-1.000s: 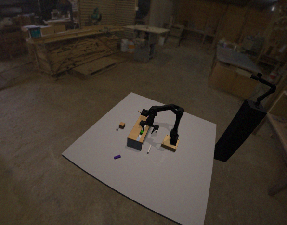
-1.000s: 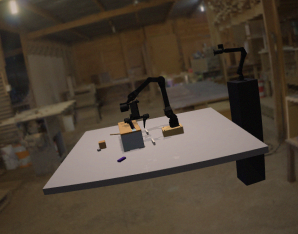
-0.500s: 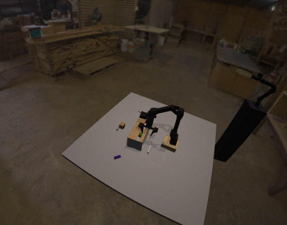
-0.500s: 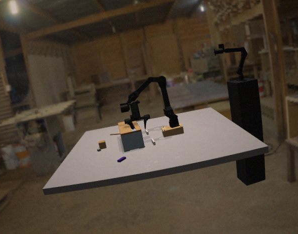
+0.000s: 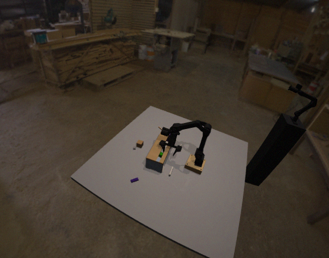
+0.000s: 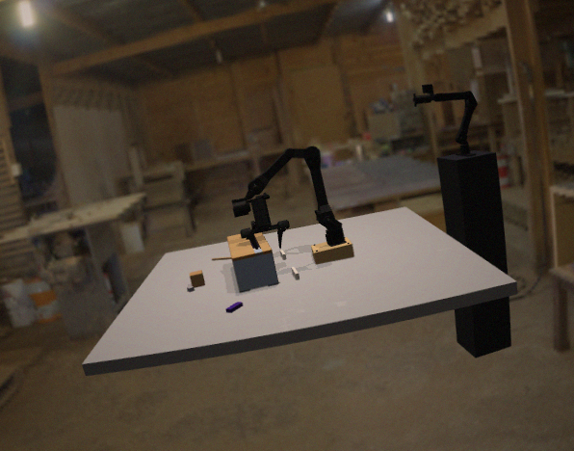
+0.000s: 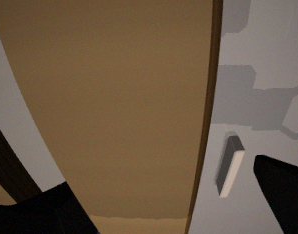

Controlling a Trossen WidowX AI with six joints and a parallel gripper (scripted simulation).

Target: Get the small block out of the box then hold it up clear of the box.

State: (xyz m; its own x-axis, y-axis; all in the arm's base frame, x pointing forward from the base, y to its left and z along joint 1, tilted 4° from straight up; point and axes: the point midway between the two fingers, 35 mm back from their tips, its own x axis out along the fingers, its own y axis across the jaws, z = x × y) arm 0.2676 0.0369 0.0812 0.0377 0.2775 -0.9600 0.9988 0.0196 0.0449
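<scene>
My gripper tip is 60 mm short of the block and 30 mm to the right of it. Round my gripper tip: thin wooden stick 170 mm ahead, 370 mm to the right, 80 mm below.
</scene>
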